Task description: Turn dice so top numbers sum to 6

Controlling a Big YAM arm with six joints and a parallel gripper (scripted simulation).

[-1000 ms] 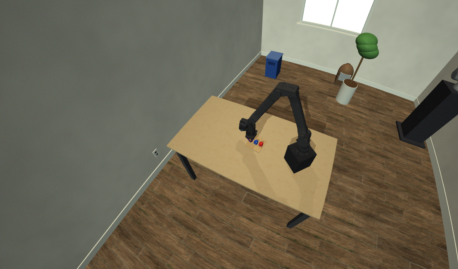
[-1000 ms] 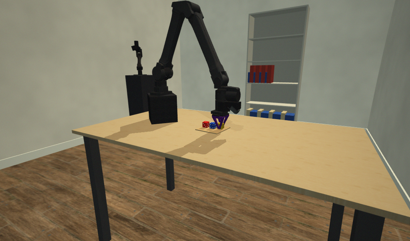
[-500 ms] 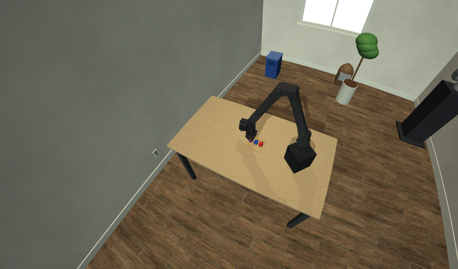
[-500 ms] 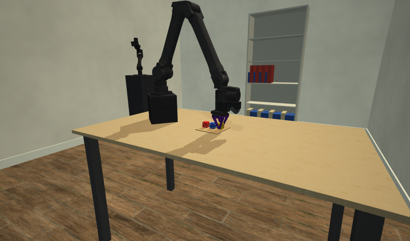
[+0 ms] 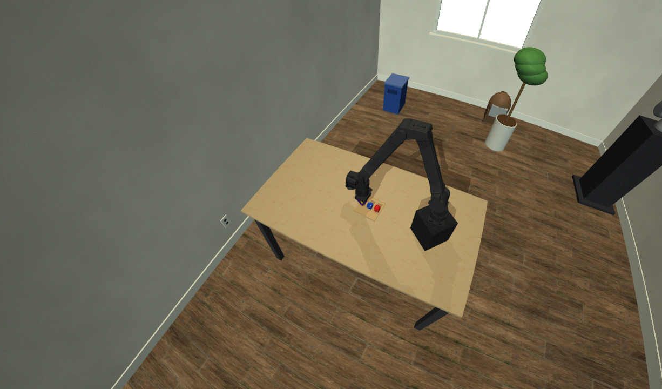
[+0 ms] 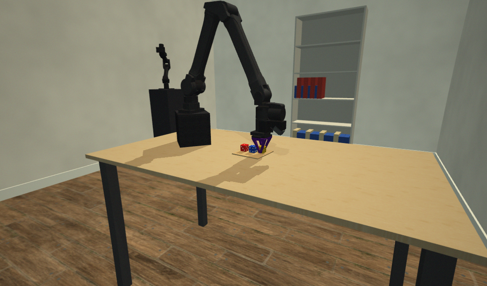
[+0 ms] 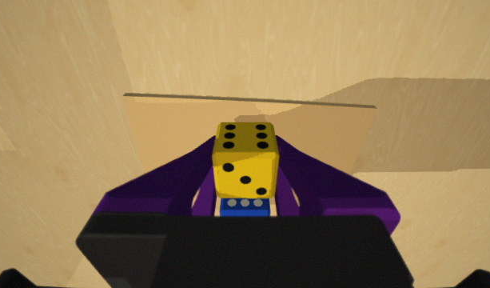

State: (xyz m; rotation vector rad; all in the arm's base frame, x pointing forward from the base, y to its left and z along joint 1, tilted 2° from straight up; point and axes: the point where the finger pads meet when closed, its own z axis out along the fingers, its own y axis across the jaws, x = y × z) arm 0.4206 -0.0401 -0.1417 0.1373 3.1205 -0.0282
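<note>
Now: the yellow die 1 cm above my hand. Also, from my hand: blue die: 5 cm behind; red die: 9 cm behind, 1 cm to the left; tan mat: 5 cm behind, 2 cm below.
</note>
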